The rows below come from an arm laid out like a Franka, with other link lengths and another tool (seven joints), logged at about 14 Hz.
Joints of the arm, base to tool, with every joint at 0 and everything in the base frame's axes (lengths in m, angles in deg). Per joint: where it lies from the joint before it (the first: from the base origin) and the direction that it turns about. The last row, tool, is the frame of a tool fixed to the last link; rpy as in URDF.
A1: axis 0 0 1 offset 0 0 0.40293
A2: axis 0 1 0 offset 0 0 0
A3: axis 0 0 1 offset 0 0 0.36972
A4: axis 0 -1 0 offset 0.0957 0 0
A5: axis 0 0 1 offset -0.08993 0 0.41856
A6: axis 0 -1 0 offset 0 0 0
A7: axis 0 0 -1 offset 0.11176 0 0
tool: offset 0.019 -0.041 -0.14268 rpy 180 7.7 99.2
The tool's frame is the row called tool.
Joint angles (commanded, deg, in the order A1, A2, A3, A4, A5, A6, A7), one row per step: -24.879 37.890 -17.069 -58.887 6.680 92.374 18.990; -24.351 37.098 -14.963 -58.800 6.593 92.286 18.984; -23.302 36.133 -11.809 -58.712 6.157 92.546 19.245; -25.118 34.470 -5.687 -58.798 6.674 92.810 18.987; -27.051 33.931 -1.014 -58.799 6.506 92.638 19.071; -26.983 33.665 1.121 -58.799 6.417 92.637 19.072; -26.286 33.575 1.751 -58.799 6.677 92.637 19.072; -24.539 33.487 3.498 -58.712 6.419 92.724 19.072; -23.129 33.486 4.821 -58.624 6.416 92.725 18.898
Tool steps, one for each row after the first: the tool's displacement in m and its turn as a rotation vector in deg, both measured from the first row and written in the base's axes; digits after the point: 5 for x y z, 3 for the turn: 0.01631 0.02308 0.00765 0.770 -1.199 2.223; 0.04185 0.06076 0.01764 1.538 -2.867 5.600; 0.05921 0.09290 0.03345 4.346 -6.358 8.964; 0.06772 0.11033 0.03804 6.400 -7.849 10.775; 0.07806 0.13040 0.04131 7.316 -8.564 12.601; 0.08573 0.14568 0.04240 7.875 -8.892 13.794; 0.10406 0.18381 0.04473 8.590 -9.293 16.983; 0.11740 0.21483 0.04575 9.375 -9.593 19.637
